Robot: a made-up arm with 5 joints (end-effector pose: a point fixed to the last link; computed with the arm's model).
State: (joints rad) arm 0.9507 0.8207 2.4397 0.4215 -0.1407
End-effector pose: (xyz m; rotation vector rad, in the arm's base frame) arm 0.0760 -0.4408 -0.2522 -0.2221 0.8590 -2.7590
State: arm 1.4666 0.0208 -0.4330 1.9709 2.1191
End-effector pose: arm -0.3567 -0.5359 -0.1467 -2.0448 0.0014 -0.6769
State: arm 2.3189 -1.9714 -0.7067 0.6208 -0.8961
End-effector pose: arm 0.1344 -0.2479 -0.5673 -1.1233 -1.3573 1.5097
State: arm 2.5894 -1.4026 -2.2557 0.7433 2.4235
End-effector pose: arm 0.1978 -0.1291 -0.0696 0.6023 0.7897 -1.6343
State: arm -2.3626 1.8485 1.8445 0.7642 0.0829
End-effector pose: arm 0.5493 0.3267 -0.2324 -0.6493 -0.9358 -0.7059
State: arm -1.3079 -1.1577 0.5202 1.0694 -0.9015
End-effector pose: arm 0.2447 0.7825 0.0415 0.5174 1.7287 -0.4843
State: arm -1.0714 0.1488 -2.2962 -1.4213 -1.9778
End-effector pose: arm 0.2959 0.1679 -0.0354 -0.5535 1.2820 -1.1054
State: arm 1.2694 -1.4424 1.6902 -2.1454 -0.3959
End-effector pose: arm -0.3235 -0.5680 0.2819 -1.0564 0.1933 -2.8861
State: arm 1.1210 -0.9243 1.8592 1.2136 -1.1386
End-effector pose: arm -0.2814 -0.2620 0.6094 1.6578 -1.6086 -1.0649
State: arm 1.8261 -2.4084 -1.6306 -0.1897 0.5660
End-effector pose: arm -0.2608 0.2312 -0.0246 1.1060 -2.3587 -0.1478
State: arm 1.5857 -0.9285 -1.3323 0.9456 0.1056
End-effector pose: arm -0.3424 0.2685 -0.2045 -0.1927 0.0054 0.0508
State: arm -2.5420 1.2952 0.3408 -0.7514 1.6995
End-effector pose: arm -0.0098 0.2596 0.3480 -0.9760 1.4806 1.3481
